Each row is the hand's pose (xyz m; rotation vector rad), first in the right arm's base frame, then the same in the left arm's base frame.
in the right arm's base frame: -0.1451 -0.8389 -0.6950 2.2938 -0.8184 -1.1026
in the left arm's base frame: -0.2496 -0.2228 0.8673 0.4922 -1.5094 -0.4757
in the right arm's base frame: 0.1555 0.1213 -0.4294 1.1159 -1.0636 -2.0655
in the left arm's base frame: 0.2859 -0.3415 -0.0171 -0.4010 -2.3106 -0.8613
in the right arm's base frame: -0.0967 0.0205 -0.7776 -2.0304 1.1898 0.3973
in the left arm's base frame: -0.1296 -0.4755 0.0490 1.5774 -1.7177 0.5966
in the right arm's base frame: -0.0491 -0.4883 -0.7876 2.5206 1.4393 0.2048
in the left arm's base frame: -0.1715 -0.4152 0.5549 1.3602 0.3134 -1.0405
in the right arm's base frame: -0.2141 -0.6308 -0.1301 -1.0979 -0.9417 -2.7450
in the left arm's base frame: 0.0415 0.2417 0.6090 1.0823 1.8024 0.7232
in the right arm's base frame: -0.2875 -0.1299 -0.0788 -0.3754 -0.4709 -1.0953
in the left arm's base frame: 0.0844 0.2307 0.1021 -2.2166 -0.9426 -0.9683
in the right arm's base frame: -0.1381 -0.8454 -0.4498 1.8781 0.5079 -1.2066
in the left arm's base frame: -0.1074 -0.0231 0.8576 0.3643 -0.8395 -1.5025
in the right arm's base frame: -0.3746 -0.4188 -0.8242 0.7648 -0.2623 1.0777
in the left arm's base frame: -0.4470 -0.2844 0.4166 -0.6374 0.6043 0.2861
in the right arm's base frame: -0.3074 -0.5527 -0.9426 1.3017 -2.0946 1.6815
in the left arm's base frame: -0.4784 -0.3933 0.5704 0.2298 -0.3250 1.7883
